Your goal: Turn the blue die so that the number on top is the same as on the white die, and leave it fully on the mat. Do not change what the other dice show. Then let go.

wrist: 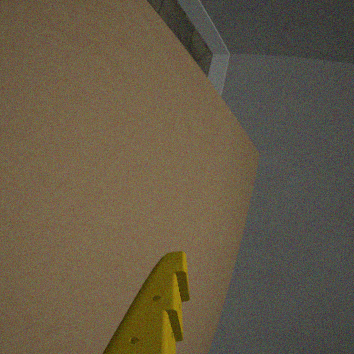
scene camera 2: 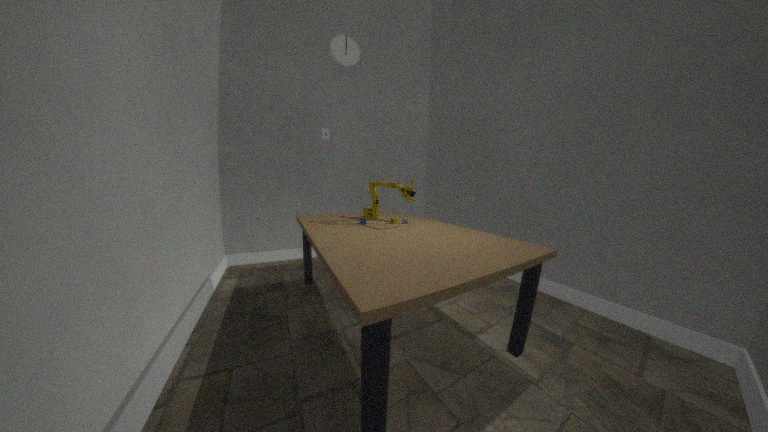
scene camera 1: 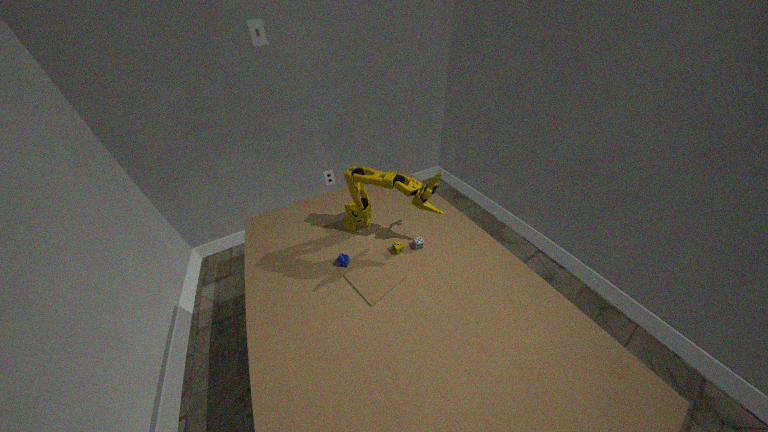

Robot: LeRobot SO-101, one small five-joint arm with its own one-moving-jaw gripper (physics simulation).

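Pixels of known places: hand, tool point: (wrist: 186, 269) (scene camera 2: 417, 200) (scene camera 1: 441, 211); arm's base, link origin: (scene camera 2: 370, 219) (scene camera 1: 359, 225).
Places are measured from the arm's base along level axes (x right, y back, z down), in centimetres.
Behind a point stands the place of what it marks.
The blue die (scene camera 1: 343, 260) @(x 11.6, y -15.3, z -2.9 cm) (scene camera 2: 363, 221) @(x 11.9, y -15.8, z -1.7 cm) sits on the table beside the left corner of the thin, wood-coloured mat (scene camera 1: 371, 298) @(x 9.0, y -30.1, z -0.4 cm), seemingly off it; the mat's far edges are hard to see. The white die (scene camera 1: 418, 243) @(x -13.0, y -21.2, z -2.8 cm) (scene camera 2: 405, 220) @(x -12.9, y -21.4, z -2.0 cm) stands on the table behind the mat, to the right. The top numbers are too small and grainy to read surely. My gripper (scene camera 1: 442, 193) (scene camera 2: 414, 191) @(x -20.4, y -22.0, z -14.0 cm) is wide open and empty, high above the table, beyond the white die and far from the blue die. In the wrist view one notched jaw (wrist: 160, 310) @(x -19.8, y -20.4, z -14.4 cm) shows; no dice show there.
A yellow die (scene camera 1: 397, 247) @(x -6.0, y -19.3, z -3.0 cm) (scene camera 2: 394, 220) @(x -6.1, y -19.8, z -2.1 cm) stands close to the left of the white die. The arm's base (scene camera 1: 357, 216) @(x 0.4, y -1.0, z -5.8 cm) (scene camera 2: 370, 212) @(x 1.0, y -1.3, z -4.6 cm) is behind the dice. The arm's shadow falls across the table (scene camera 1: 456, 322) @(x -7.4, y -47.4, z 0.0 cm) (scene camera 2: 429, 257) @(x 13.6, y -74.0, z 0.0 cm) around the blue die. Walls stand beyond the table's far edges.
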